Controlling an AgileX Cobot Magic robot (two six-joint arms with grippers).
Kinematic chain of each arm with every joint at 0, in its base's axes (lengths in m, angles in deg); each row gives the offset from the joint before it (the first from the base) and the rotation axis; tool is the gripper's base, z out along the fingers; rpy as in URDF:
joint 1: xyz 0 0 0.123 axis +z
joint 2: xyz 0 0 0 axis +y
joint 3: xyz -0.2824 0 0.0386 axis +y
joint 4: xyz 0.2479 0 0.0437 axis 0.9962 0 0.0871
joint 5: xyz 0 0 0 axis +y
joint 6: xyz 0.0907 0 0.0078 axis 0.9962 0 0.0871
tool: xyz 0 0 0 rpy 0 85 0
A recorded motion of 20 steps. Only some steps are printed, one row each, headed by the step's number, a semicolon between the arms.
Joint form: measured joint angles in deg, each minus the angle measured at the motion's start. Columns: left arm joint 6, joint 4, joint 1, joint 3, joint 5, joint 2; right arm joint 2, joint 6, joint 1, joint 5, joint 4, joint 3.
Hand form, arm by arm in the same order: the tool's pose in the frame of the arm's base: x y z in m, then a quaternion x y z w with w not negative. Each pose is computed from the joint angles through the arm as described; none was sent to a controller.
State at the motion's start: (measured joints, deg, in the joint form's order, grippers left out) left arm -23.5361 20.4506 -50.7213 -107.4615 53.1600 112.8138; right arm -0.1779 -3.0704 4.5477 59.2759 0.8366 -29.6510
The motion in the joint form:
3: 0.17 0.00 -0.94 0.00 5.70 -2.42; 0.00 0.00 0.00 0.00 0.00 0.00
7: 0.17 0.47 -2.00 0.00 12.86 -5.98; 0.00 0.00 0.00 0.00 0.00 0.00
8: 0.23 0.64 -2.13 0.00 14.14 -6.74; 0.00 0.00 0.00 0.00 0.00 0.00
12: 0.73 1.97 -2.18 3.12 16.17 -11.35; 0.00 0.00 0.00 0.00 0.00 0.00
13: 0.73 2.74 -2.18 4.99 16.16 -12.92; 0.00 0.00 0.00 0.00 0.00 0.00
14: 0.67 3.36 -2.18 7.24 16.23 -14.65; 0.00 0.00 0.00 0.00 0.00 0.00
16: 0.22 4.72 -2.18 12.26 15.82 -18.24; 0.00 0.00 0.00 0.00 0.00 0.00
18: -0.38 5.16 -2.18 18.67 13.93 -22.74; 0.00 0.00 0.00 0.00 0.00 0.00
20: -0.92 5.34 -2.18 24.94 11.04 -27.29; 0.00 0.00 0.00 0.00 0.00 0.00
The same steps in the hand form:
3: 0.2906 -0.3235 0.3339 0.27372 0.90359 -0.03494 0.32771; -0.0065 0.0006 0.2842 -0.05611 0.83889 0.01428 0.54121
7: 0.2723 -0.3086 0.3548 0.26891 0.91237 -0.01368 0.30834; -0.0065 0.0006 0.2842 -0.05611 0.83889 0.01428 0.54121
8: 0.2690 -0.3050 0.3593 0.26776 0.91353 -0.00965 0.30607; -0.0065 0.0006 0.2842 -0.05611 0.83889 0.01428 0.54121
12: 0.2563 -0.2850 0.3745 0.26773 0.91241 0.00414 0.30952; -0.0065 0.0006 0.2842 -0.05611 0.83889 0.01428 0.54121
13: 0.2525 -0.2783 0.3759 0.26878 0.91143 0.01094 0.31135; -0.0065 0.0006 0.2842 -0.05611 0.83889 0.01428 0.54121
14: 0.2481 -0.2710 0.3761 0.26970 0.91135 0.01802 0.31045; -0.0065 0.0006 0.2842 -0.05611 0.83889 0.01428 0.54121
16: 0.2389 -0.2560 0.3744 0.27070 0.91077 0.03110 0.31024; -0.0065 0.0006 0.2842 -0.05611 0.83889 0.01428 0.54121
18: 0.2267 -0.2397 0.3703 0.27325 0.90948 0.03174 0.31174; -0.0065 0.0006 0.2842 -0.05611 0.83889 0.01428 0.54121
20: 0.2145 -0.2244 0.3658 0.27710 0.90592 0.02415 0.31927; -0.0065 0.0006 0.2842 -0.05611 0.83889 0.01428 0.54121

